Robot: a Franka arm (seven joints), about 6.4 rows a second.
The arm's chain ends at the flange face. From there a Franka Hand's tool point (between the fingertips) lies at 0.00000 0.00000 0.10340 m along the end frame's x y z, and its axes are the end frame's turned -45 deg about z.
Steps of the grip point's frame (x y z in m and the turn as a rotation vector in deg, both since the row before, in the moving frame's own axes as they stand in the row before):
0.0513, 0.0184, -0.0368, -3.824, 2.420, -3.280
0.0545, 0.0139, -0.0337, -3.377, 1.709, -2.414
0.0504, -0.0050, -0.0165, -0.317, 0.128, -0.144
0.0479, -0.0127, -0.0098, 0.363, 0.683, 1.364
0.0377, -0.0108, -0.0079, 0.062, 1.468, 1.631
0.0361, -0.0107, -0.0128, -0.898, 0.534, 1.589
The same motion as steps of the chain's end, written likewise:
0.0413, -0.0248, -0.0365, -0.993, 4.415, -3.280
0.0418, -0.0307, -0.0335, -1.179, 3.596, -2.414
0.0315, -0.0394, -0.0165, -0.134, 0.315, -0.144
0.0245, -0.0415, -0.0098, 0.740, 0.226, 1.364
0.0172, -0.0324, -0.0079, 1.082, 0.994, 1.631
0.0161, -0.0336, -0.0128, -0.257, 1.013, 1.589

